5 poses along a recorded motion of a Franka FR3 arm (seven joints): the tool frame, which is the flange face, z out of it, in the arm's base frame.
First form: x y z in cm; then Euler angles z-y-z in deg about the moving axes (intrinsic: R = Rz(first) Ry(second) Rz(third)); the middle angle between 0 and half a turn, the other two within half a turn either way.
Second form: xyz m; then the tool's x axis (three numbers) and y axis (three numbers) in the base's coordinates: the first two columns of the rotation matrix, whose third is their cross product. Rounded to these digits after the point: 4 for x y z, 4 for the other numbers.
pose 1, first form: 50.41 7.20 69.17 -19.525 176.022 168.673
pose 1, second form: 0.5041 0.0720 0.6917 0.9876 -0.1418 0.0680 -0.1430 -0.9896 0.0136
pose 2, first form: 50.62 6.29 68.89 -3.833 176.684 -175.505
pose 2, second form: 0.5062 0.0629 0.6889 0.9878 -0.1447 0.0577 -0.1447 -0.9895 -0.0045
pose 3, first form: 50.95 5.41 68.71 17.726 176.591 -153.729
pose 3, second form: 0.5095 0.0541 0.6871 0.9874 -0.1491 0.0533 -0.1478 -0.9887 -0.0263
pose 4, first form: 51.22 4.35 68.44 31.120 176.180 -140.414
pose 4, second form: 0.5122 0.0435 0.6844 0.9876 -0.1481 0.0513 -0.1460 -0.9884 -0.0425
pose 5, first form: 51.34 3.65 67.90 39.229 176.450 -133.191
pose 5, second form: 0.5134 0.0365 0.6790 0.9902 -0.1327 0.0424 -0.1308 -0.9904 -0.0451
